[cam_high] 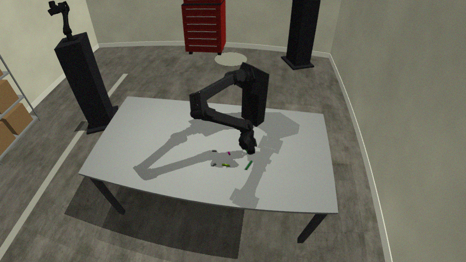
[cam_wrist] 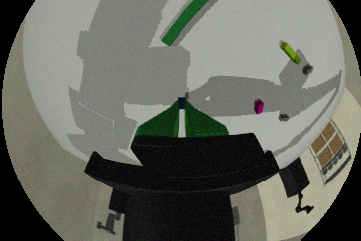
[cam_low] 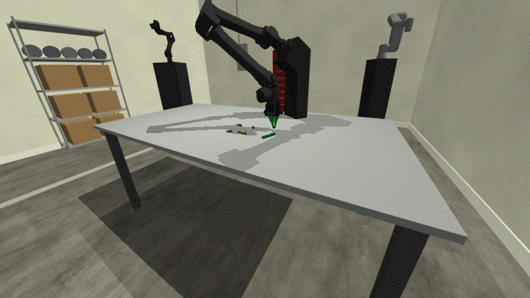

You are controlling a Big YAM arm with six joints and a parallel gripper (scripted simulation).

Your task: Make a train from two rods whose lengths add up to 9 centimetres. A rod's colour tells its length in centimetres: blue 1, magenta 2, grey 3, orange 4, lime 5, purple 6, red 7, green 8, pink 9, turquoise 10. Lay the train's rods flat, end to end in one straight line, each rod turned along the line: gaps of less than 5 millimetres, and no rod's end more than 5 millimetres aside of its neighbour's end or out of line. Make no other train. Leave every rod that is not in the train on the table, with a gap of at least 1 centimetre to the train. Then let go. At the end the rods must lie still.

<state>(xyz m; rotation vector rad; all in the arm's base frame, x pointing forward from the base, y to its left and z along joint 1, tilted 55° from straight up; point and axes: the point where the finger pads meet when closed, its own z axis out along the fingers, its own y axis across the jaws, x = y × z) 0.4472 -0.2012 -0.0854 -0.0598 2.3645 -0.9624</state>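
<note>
Right now my hand is right at the blue rod. The rest, counted from my hand: magenta rod (40 mm behind, 120 mm to the right, 20 mm below); then green rod (100 mm ahead, 30 mm to the right, 20 mm below); then lime rod (50 mm ahead, 170 mm to the right, 20 mm below).
</note>
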